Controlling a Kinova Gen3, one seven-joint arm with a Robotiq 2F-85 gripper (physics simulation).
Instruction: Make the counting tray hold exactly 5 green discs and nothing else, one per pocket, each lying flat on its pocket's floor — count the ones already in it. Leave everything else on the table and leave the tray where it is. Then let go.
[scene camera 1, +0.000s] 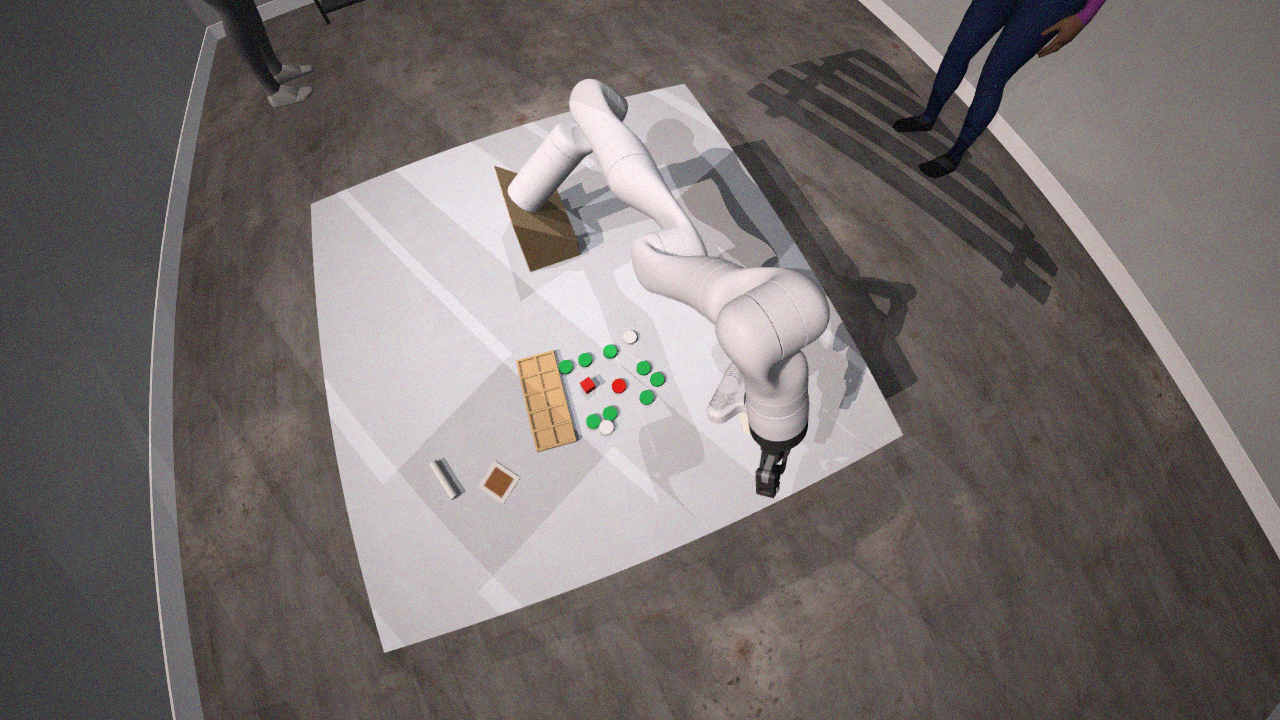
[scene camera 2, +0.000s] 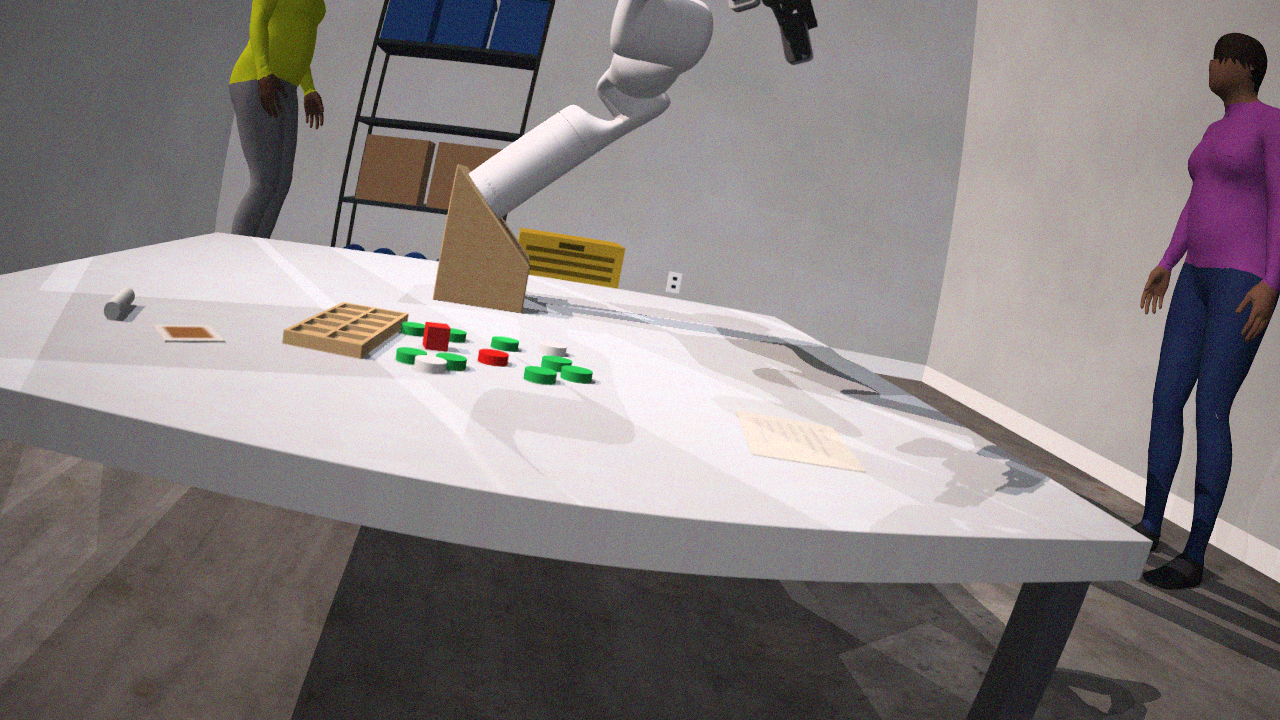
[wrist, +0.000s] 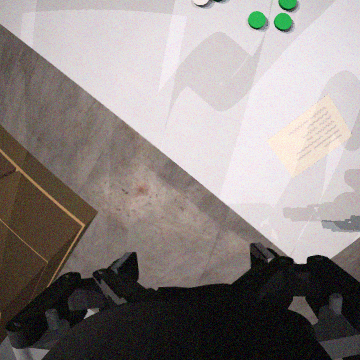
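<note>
The wooden counting tray (scene camera 1: 528, 404) (scene camera 2: 322, 344) lies on the table; its two rows of pockets look empty. Several green discs lie flat to its right in scene camera 1: one (scene camera 1: 565, 367) close beside the tray, two (scene camera 1: 593, 420) (scene camera 1: 610, 412) near its lower end, three (scene camera 1: 643, 368) (scene camera 1: 657, 379) (scene camera 1: 647, 396) farthest off. Those three also show in the wrist view, one at the top (wrist: 257, 20). A red disc (scene camera 1: 618, 385) (scene camera 2: 493, 357), a red cube (scene camera 1: 588, 385) (scene camera 2: 435, 336) and two white discs (scene camera 1: 630, 336) (scene camera 1: 606, 428) lie among them. My gripper (scene camera 1: 767, 488) (wrist: 192, 260) is open and empty, high above the table's edge, far from the discs.
A grey cylinder (scene camera 1: 444, 479) (scene camera 2: 119, 304) and a brown-centred square (scene camera 1: 499, 481) (scene camera 2: 189, 333) lie beyond the tray. A printed sheet (scene camera 2: 799, 440) (wrist: 310, 136) lies below the arm. An open brown box (wrist: 45, 200) shows beside the table in the wrist view. Two people stand beyond the table.
</note>
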